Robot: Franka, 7 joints.
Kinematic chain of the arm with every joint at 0, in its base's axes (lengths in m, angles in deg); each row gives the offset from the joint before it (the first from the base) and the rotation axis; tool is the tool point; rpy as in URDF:
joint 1: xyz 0 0 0.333 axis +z
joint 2: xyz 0 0 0 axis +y
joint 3: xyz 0 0 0.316 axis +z
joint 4: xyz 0.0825 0 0 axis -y
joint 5: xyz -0.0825 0 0.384 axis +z
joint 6: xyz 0 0 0 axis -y
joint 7: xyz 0.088 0 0 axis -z
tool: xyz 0 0 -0.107 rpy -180 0 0
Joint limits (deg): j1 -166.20..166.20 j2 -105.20..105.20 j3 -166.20..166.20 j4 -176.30..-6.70 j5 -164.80..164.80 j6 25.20..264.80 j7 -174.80..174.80
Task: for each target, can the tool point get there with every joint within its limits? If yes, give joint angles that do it. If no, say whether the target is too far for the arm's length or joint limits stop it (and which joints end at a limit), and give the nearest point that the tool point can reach.
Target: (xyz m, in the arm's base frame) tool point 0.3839 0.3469 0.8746
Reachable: yes | joints -38.78 -16.94 67.49 -73.20 -24.15 116.98 139.25
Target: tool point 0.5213 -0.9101 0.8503
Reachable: no: too far | nearest point 0.3824 -0.6676 0.7125 | short by 0.312 m
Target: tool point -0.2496 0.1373 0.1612
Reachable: yes | joints -137.11 -67.69 -103.51 -161.74 -63.76 112.55 56.38
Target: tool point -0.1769 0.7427 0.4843
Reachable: yes | joints 132.81 47.86 -53.13 -58.92 35.39 108.76 -79.74
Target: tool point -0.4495 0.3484 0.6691
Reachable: yes | joints 99.35 -8.59 43.57 -102.74 108.51 157.53 33.39
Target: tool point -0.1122 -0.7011 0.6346
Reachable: yes | joints -115.36 19.99 21.67 -77.96 50.37 147.87 -9.54
